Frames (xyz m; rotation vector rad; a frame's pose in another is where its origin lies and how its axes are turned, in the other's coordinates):
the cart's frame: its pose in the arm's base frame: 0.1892 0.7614 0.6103 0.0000 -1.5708 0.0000
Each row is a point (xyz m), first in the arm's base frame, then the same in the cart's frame.
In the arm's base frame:
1: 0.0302 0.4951 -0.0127
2: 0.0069 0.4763 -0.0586
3: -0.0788 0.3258 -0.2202
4: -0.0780 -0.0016 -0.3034
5: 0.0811 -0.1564 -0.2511
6: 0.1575 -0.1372 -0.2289
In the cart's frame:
1: -0.6230 -0.2663 0.1590
2: -0.6689 -0.2851 0.1823
3: -0.8305 -0.4356 0.2680
4: -0.9137 -0.7630 0.2672
5: -0.8614 -0.9178 0.1081
6: -0.8392 -0.8986 0.0317

